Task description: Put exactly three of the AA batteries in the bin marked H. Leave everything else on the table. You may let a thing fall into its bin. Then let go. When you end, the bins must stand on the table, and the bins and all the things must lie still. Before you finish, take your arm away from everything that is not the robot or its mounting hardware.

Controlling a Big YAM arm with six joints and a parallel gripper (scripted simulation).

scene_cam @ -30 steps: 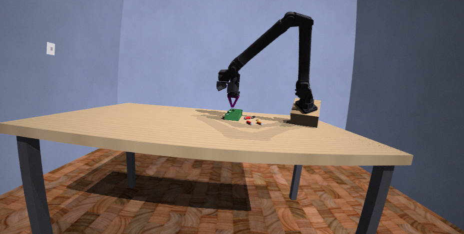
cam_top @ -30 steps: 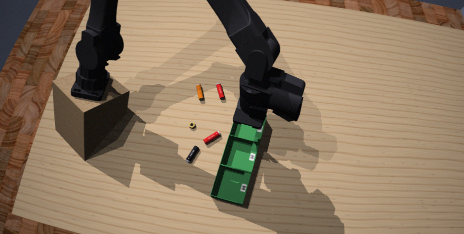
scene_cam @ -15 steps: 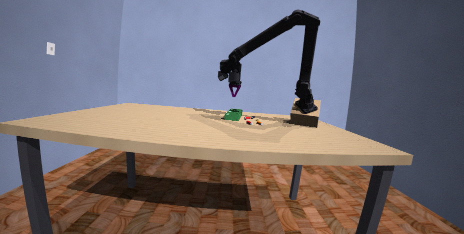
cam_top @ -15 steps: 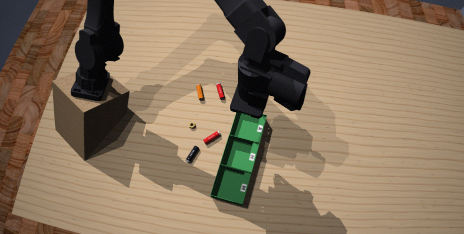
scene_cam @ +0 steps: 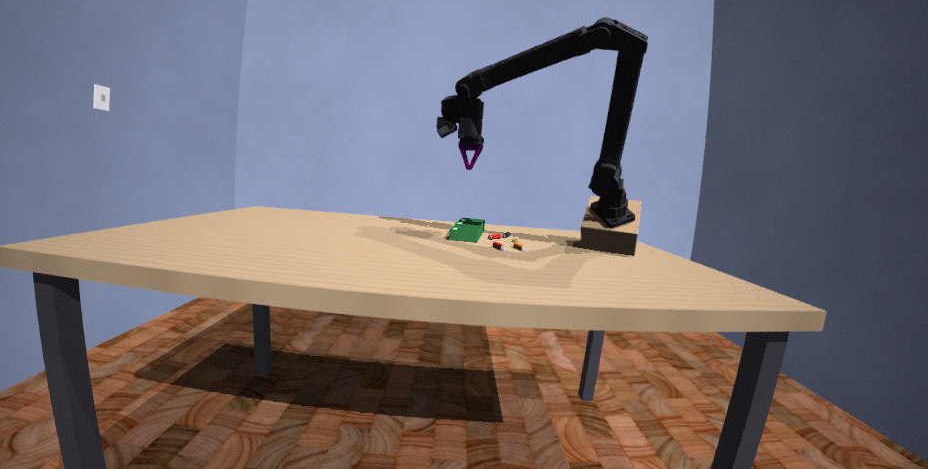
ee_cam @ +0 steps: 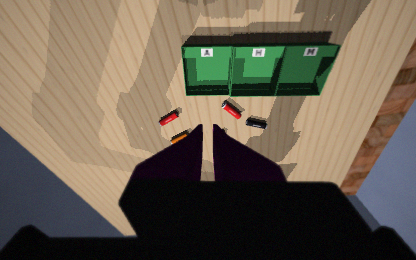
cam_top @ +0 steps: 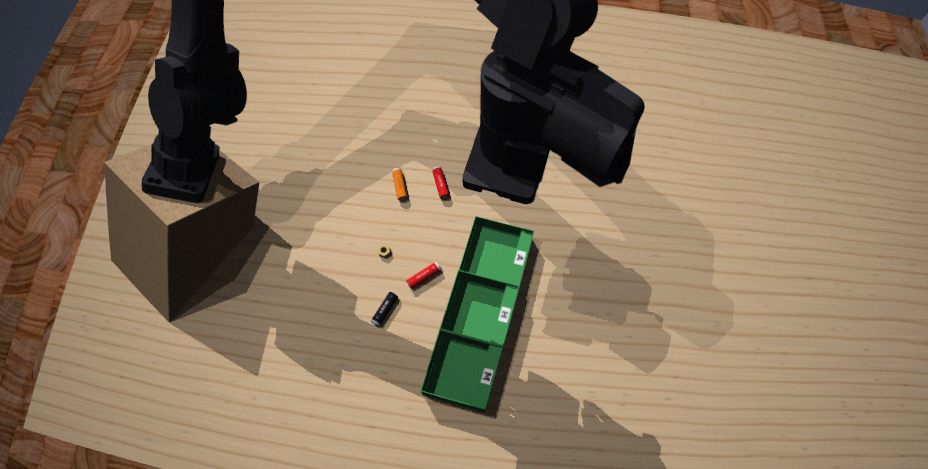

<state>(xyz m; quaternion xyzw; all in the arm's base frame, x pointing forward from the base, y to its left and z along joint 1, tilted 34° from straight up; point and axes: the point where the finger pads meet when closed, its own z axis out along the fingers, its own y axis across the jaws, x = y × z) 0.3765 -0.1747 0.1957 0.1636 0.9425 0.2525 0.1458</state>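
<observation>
The orange AA battery lies 210 mm below my hand, 150 mm behind it and 110 mm to the left of it. From my hand the other things lie so: black AA battery 210 mm below, 150 mm behind, 80 mm to the right; then yellow nut 220 mm below, 160 mm behind, 10 mm to the left; then green bin 200 mm below, 80 mm to the right, 20 mm behind.
</observation>
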